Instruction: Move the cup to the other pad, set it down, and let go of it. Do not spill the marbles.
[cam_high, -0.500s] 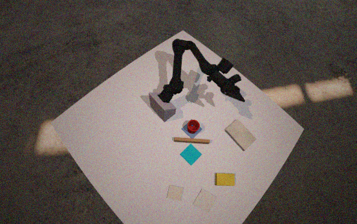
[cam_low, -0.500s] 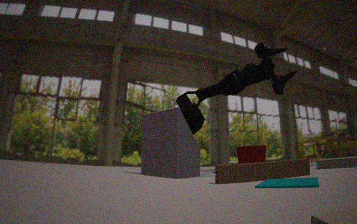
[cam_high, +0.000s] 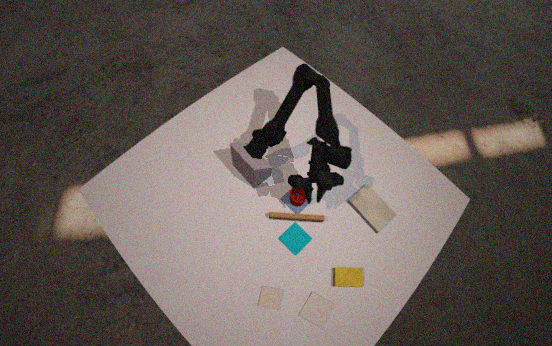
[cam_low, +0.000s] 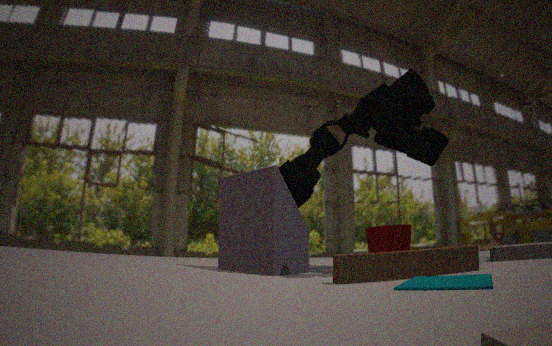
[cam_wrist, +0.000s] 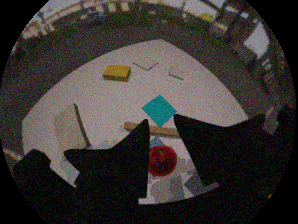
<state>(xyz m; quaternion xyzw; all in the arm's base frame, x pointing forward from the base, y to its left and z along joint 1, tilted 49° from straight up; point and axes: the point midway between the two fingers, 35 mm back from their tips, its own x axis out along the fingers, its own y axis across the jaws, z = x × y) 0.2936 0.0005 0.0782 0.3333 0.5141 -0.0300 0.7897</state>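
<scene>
The red cup is 7 cm behind my gripper tip, 1 cm to the left of it and 13 cm below it. Round my gripper tip: teal pad 5 cm ahead, 9 cm to the right, 18 cm below; then brown bar 1 cm behind, 4 cm to the right, 16 cm below; then blue pad 8 cm behind, 2 cm to the left, 18 cm below.
</scene>
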